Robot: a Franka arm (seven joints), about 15 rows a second.
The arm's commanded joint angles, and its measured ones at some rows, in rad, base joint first. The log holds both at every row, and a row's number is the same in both.
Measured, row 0:
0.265 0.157 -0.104 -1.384 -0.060 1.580 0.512
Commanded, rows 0 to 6:
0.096 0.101 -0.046 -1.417 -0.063 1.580 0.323
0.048 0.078 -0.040 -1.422 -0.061 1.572 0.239
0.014 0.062 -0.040 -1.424 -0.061 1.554 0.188
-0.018 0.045 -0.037 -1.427 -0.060 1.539 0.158
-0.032 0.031 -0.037 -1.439 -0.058 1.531 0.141
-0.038 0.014 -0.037 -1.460 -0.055 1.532 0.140
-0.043 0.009 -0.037 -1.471 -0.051 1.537 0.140
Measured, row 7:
-0.021 0.063 -0.068 -1.396 -0.057 1.522 0.146
